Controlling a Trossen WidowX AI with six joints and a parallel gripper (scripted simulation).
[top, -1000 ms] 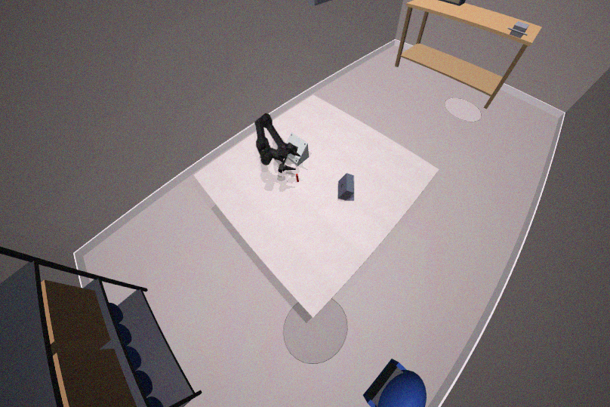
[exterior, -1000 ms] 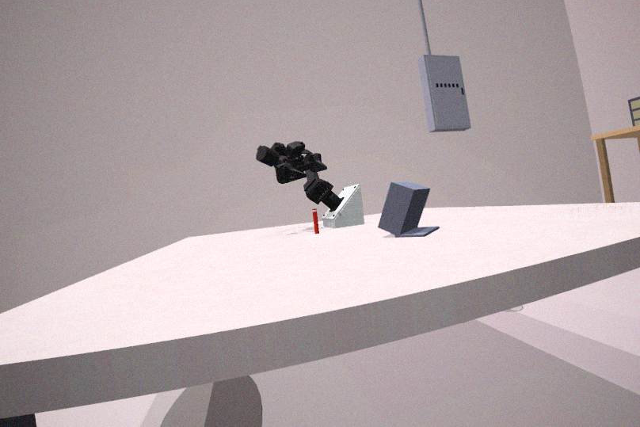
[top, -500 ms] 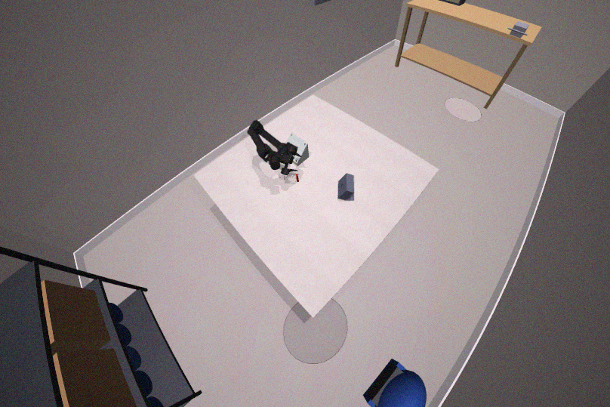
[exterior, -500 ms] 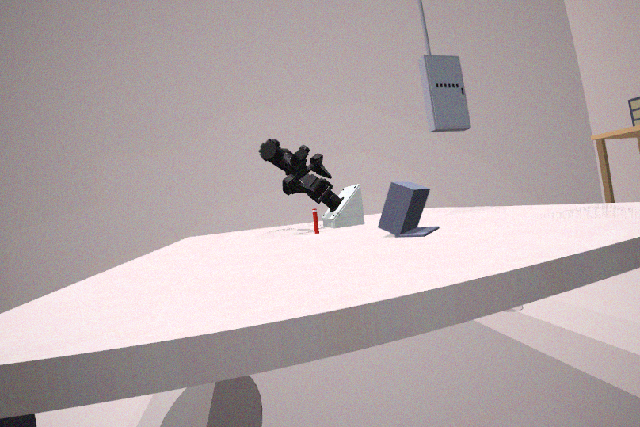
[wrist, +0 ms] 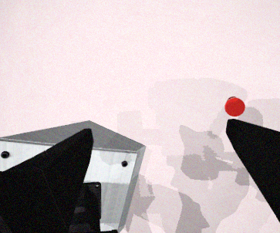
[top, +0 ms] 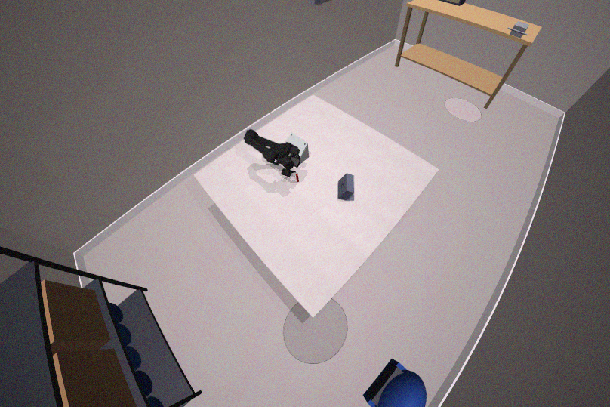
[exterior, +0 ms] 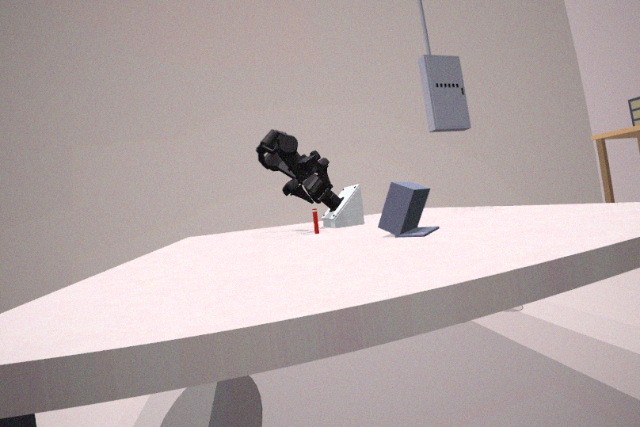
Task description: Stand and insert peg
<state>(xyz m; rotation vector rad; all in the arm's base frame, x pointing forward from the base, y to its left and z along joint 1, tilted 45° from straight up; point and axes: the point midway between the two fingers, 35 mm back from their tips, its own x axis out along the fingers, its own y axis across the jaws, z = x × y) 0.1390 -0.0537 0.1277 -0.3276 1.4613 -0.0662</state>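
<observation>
My gripper tip is 2 cm short of the red peg, 4 cm to the left of it and 6 cm above it. Also, from my gripper tip: sloped panel 33 cm ahead, 8 cm to the left, 6 cm below.
</observation>
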